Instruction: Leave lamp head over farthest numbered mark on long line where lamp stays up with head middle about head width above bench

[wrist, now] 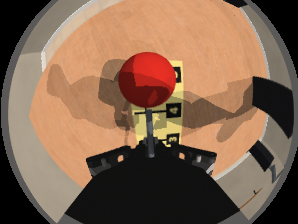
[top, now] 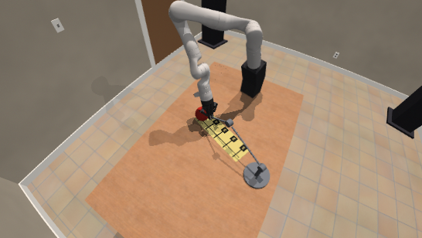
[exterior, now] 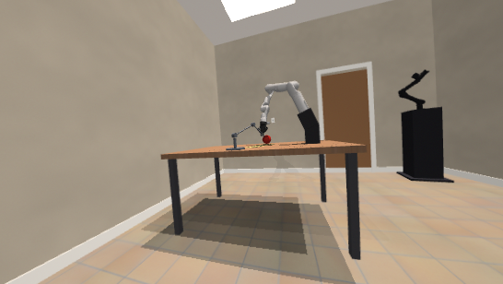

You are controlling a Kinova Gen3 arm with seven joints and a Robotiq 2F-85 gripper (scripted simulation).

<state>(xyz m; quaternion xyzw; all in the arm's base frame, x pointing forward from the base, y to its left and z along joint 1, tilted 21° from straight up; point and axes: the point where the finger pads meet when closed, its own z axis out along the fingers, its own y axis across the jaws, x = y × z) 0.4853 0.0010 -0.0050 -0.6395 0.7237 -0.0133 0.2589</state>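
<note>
Now: the yellow numbered strip 120 mm below my hand, 80 mm to the left of it and 10 mm behind it. The rest, counted from my hand: grey round base (430 mm to the left, 90 mm below, 80 mm ahead).
</note>
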